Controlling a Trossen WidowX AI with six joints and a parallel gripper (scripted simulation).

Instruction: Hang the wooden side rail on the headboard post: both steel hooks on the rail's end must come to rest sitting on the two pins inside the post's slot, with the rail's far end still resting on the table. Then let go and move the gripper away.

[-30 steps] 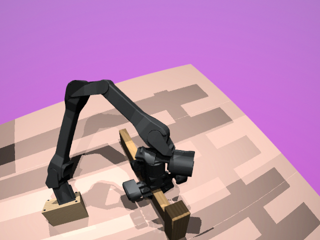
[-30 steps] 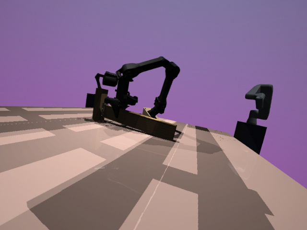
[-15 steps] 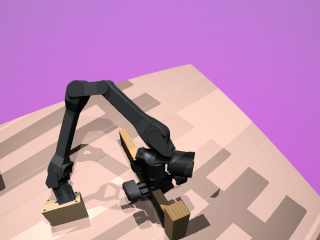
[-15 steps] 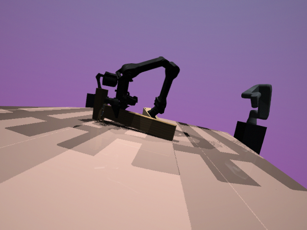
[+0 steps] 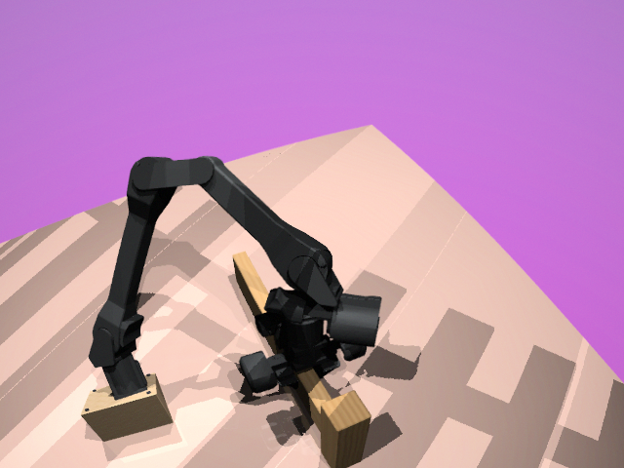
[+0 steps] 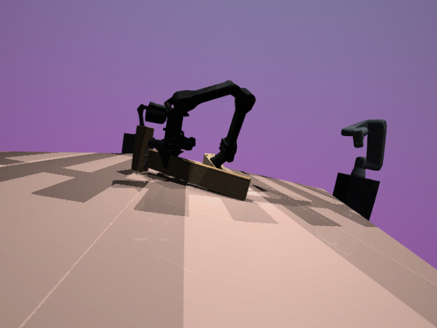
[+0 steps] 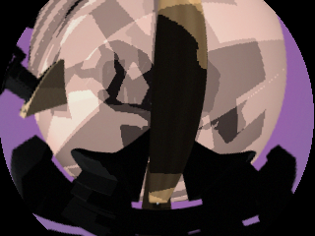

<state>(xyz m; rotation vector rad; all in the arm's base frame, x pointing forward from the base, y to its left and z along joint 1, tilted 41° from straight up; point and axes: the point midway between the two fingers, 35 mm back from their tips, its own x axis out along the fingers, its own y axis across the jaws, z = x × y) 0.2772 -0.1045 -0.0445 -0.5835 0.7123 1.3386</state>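
The wooden headboard post is 20 mm behind my gripper tip, 140 mm to the right of it and 40 mm above it.
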